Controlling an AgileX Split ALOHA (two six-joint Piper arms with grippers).
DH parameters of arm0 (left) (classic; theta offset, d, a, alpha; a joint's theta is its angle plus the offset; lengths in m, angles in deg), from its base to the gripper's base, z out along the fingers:
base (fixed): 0 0 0 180
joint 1: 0 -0.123 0 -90
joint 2: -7.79 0 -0.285 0
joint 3: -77.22 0 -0.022 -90
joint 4: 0 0.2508 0 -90
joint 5: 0 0 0.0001 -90
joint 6: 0 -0.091 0 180
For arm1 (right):
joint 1: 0 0.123 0 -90
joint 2: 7.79 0 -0.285 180
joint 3: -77.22 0 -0.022 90
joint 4: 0 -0.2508 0 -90
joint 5: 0 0 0.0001 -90
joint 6: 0 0.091 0 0
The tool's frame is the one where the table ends.
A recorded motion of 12 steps. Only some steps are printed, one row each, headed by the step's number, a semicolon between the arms.
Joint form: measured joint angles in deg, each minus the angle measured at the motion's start. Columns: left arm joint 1, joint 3, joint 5, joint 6, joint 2, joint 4; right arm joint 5, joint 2, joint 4, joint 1, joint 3, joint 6.
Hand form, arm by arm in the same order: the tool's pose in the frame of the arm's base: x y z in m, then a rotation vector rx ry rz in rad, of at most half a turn. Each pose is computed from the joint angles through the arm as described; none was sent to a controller.
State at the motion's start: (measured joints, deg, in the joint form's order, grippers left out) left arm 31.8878 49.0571 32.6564 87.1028 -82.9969 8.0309; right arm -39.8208 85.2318 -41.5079 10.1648 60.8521 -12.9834
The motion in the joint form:
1: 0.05 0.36 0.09 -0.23 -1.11 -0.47; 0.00 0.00 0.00 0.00 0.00 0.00
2: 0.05 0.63 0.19 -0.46 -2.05 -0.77; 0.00 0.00 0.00 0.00 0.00 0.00
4: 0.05 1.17 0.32 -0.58 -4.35 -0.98; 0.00 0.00 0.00 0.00 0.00 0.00
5: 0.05 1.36 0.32 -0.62 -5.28 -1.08; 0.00 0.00 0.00 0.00 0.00 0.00
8: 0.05 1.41 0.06 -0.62 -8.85 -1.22; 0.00 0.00 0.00 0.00 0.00 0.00
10: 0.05 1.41 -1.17 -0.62 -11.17 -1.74; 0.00 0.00 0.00 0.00 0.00 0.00
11: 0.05 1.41 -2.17 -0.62 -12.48 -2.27; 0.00 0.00 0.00 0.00 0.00 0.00
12: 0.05 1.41 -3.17 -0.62 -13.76 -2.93; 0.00 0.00 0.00 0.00 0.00 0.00
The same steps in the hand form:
1: 0.2414 -0.1428 0.2223 -1.1607 2.5135 -0.5142; 0.2986 0.0928 0.2807 0.0466 2.5083 0.7734
2: 0.2432 -0.1443 0.2189 -1.1650 2.5248 -0.5018; 0.2986 0.0928 0.2807 0.0466 2.5083 0.7734
4: 0.2476 -0.1472 0.2098 -1.1753 2.5486 -0.4673; 0.2986 0.0928 0.2807 0.0466 2.5083 0.7734
5: 0.2493 -0.1483 0.2060 -1.1797 2.5578 -0.4539; 0.2986 0.0928 0.2807 0.0466 2.5083 0.7734
8: 0.2536 -0.1512 0.1881 -1.1968 2.5965 -0.3919; 0.2986 0.0928 0.2807 0.0466 2.5083 0.7734
10: 0.2569 -0.1540 0.1767 -1.2108 2.6113 -0.3770; 0.2986 0.0928 0.2807 0.0466 2.5083 0.7734
11: 0.2588 -0.1558 0.1703 -1.2222 2.6163 -0.3771; 0.2986 0.0928 0.2807 0.0466 2.5083 0.7734
12: 0.2605 -0.1577 0.1640 -1.2367 2.6204 -0.3788; 0.2986 0.0928 0.2807 0.0466 2.5083 0.7734

